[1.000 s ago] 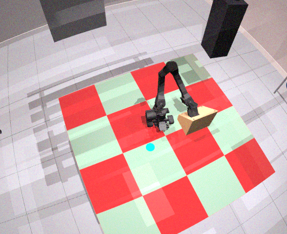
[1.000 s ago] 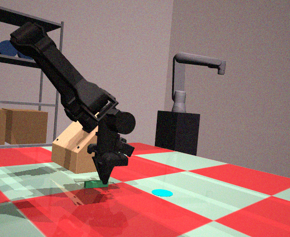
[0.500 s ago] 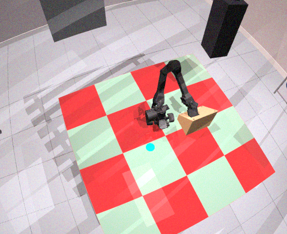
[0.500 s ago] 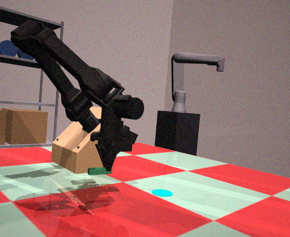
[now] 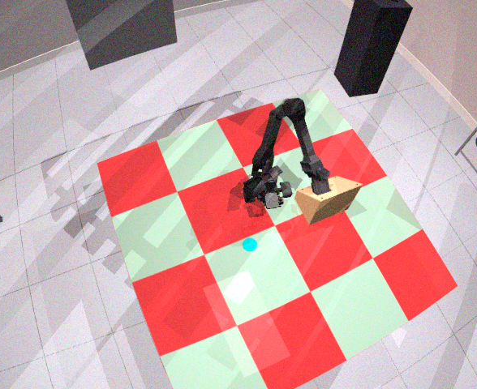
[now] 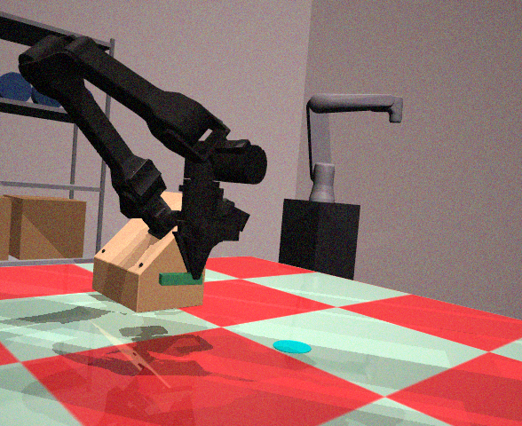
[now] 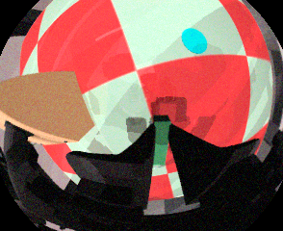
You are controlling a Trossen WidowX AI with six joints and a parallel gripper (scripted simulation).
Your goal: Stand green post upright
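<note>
Right now the cyan circle is 13 cm to the left of my gripper tip, 10 cm ahead of it and 9 cm below it. The rest, counted from my gripper tip: green post (2 cm to the right).
</note>
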